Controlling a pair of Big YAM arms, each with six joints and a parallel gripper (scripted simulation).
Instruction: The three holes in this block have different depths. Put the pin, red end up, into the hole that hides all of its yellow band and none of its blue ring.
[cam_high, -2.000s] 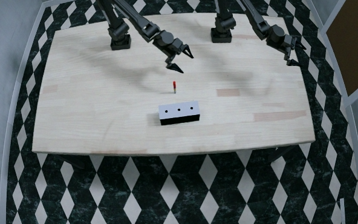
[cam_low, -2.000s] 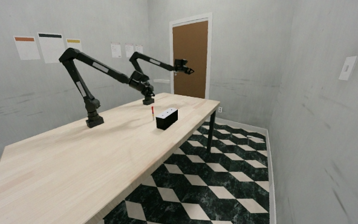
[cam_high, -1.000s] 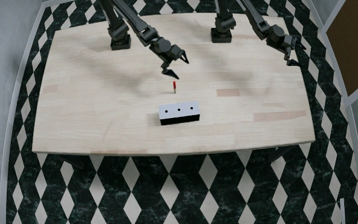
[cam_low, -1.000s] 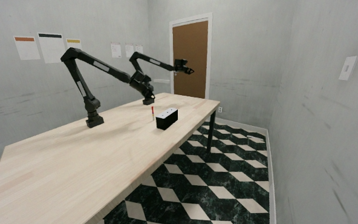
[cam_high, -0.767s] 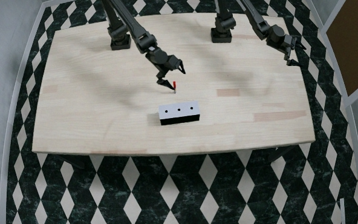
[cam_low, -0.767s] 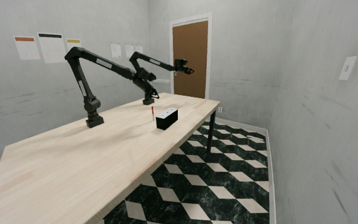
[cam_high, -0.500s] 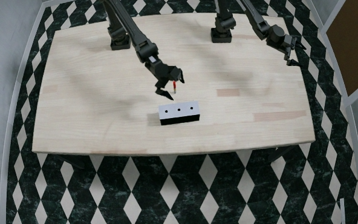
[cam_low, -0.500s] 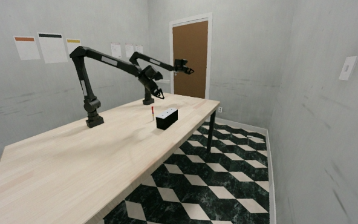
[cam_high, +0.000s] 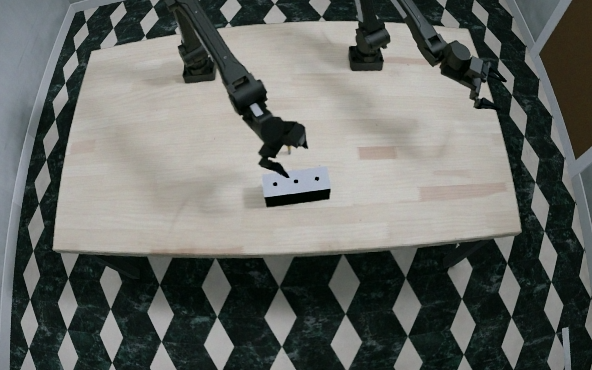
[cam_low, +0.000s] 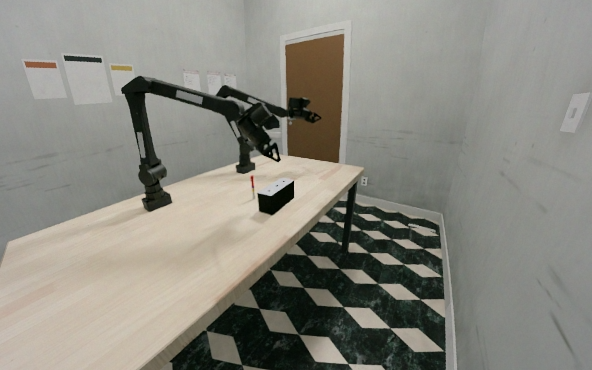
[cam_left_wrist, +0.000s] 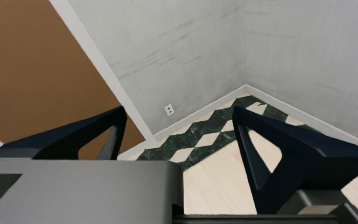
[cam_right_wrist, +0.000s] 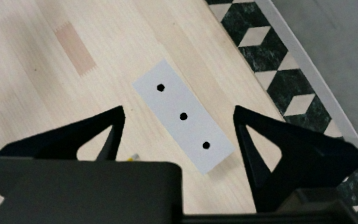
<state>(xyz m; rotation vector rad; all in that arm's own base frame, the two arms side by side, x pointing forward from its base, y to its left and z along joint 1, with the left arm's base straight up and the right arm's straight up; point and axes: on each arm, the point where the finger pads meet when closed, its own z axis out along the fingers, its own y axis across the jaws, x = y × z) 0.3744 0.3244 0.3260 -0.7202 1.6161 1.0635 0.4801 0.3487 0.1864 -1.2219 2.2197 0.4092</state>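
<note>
Right now the pin is 62 cm to the right of my left hand, 29 cm below it and 1 cm behind it. Round my left hand: block 61 cm to the right, 31 cm below, 13 cm ahead.
</note>
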